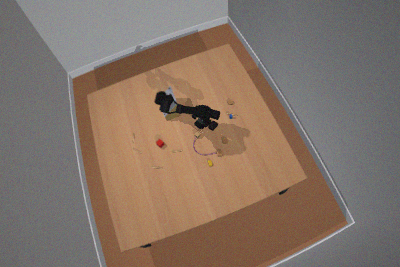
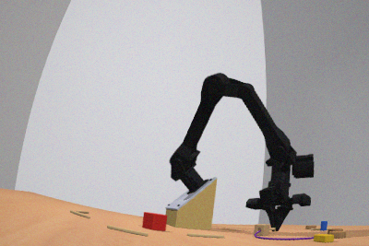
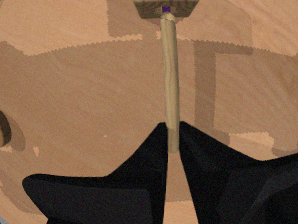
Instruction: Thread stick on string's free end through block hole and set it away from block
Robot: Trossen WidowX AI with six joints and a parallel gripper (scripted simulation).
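My gripper tip is 3 cm short of the wooden block, 8 cm to the left of it and 1 cm below it. Also, from my gripper tip: blue piece: 2 cm ahead, 20 cm to the left, 1 cm above; then thin wooden stick: 2 cm ahead, 4 cm to the right, 1 cm above; then round wooden button: 23 cm ahead.
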